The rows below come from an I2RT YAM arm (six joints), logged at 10 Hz.
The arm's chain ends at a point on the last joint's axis. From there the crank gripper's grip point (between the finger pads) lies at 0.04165 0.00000 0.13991 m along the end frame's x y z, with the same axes.
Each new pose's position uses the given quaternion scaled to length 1; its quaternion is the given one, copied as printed.
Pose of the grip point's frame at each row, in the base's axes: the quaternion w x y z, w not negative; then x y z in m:
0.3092 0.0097 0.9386 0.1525 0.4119 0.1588 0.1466
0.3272 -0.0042 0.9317 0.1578 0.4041 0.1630 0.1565
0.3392 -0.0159 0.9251 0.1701 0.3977 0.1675 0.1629
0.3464 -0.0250 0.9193 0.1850 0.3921 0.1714 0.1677
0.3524 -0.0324 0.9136 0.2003 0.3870 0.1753 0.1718
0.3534 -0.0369 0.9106 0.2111 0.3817 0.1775 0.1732
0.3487 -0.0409 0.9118 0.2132 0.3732 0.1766 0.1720
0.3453 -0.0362 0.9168 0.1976 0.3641 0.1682 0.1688
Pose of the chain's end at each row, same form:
0.3092 0.0097 0.9386 0.1525 0.3639 0.1149 0.2773
0.3272 -0.0042 0.9317 0.1578 0.3517 0.1175 0.2849
0.3392 -0.0159 0.9251 0.1701 0.3427 0.1184 0.2889
0.3464 -0.0250 0.9193 0.1850 0.3359 0.1180 0.2914
0.3524 -0.0324 0.9136 0.2003 0.3299 0.1175 0.2931
0.3534 -0.0369 0.9106 0.2111 0.3250 0.1166 0.2931
0.3487 -0.0409 0.9118 0.2132 0.3181 0.1151 0.2924
0.3453 -0.0362 0.9168 0.1976 0.3091 0.1111 0.2914

